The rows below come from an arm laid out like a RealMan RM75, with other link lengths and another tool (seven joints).
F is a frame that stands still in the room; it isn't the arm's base.
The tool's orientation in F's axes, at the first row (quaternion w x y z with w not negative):
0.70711 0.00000 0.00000 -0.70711
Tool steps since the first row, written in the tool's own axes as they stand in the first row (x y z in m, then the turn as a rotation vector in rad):
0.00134 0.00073 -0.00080 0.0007 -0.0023 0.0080
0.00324 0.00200 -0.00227 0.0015 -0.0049 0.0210
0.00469 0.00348 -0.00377 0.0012 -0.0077 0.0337
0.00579 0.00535 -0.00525 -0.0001 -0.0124 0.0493
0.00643 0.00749 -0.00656 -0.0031 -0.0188 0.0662
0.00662 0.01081 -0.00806 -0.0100 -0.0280 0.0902
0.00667 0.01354 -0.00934 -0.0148 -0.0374 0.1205
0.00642 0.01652 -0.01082 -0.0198 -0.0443 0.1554
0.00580 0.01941 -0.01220 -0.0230 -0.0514 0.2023
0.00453 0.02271 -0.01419 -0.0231 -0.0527 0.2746
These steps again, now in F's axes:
0.00073 -0.00134 -0.00080 -0.0023 -0.0007 0.0080
0.00200 -0.00324 -0.00227 -0.0049 -0.0015 0.0210
0.00348 -0.00469 -0.00377 -0.0077 -0.0012 0.0337
0.00535 -0.00579 -0.00525 -0.0124 0.0001 0.0493
0.00749 -0.00643 -0.00656 -0.0188 0.0031 0.0662
0.01081 -0.00662 -0.00806 -0.0280 0.0100 0.0902
0.01354 -0.00667 -0.00934 -0.0374 0.0148 0.1205
0.01652 -0.00642 -0.01082 -0.0443 0.0198 0.1554
0.01941 -0.00580 -0.01220 -0.0514 0.0230 0.2023
0.02271 -0.00453 -0.01419 -0.0527 0.0231 0.2746

